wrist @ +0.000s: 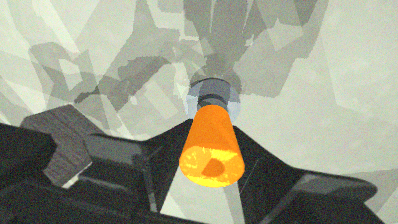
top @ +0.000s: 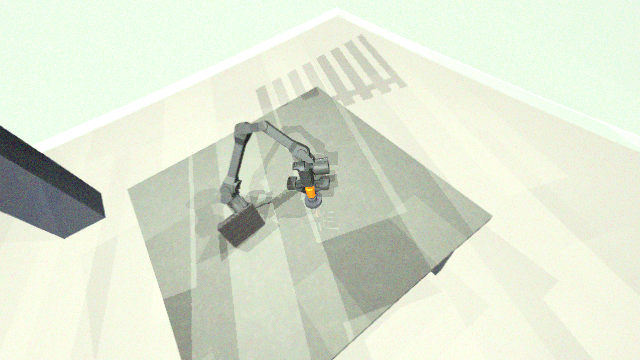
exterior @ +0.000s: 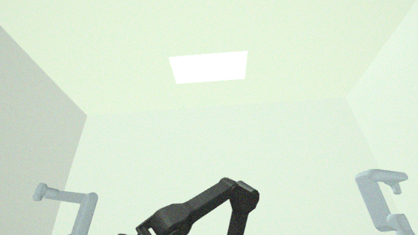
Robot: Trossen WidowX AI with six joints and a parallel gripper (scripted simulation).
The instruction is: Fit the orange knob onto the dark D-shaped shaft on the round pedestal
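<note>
The orange knob is 20 mm above my gripper tip. Round my gripper tip: round pedestal 40 mm below.
</note>
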